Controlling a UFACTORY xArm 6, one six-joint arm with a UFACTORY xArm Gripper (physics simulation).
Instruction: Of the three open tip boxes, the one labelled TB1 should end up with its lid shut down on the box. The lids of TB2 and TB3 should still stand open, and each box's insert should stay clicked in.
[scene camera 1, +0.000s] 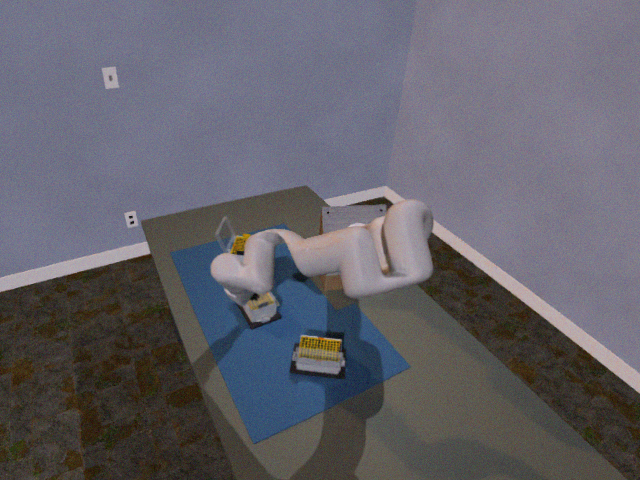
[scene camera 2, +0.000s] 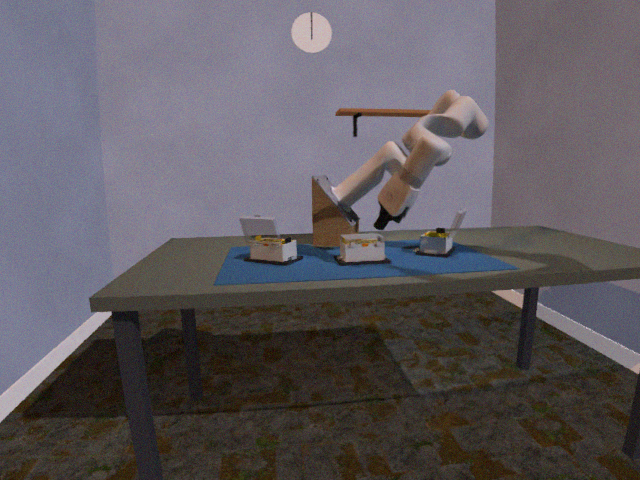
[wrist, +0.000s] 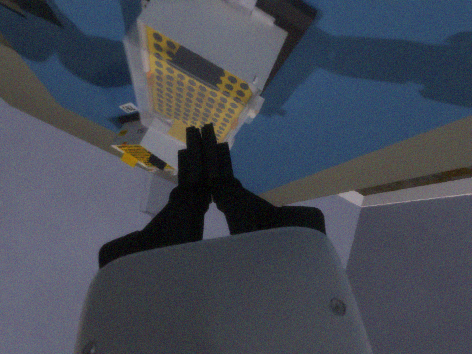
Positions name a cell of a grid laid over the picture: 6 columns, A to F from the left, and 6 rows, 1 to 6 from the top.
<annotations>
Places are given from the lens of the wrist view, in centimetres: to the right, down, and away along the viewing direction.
gripper (wrist: C3): -2, -2, 16
blue mat (wrist: E2): 10, -8, 20
tip box (wrist: D1): 1, -9, 16
tip box (wrist: B3): -18, -8, 43
</annotations>
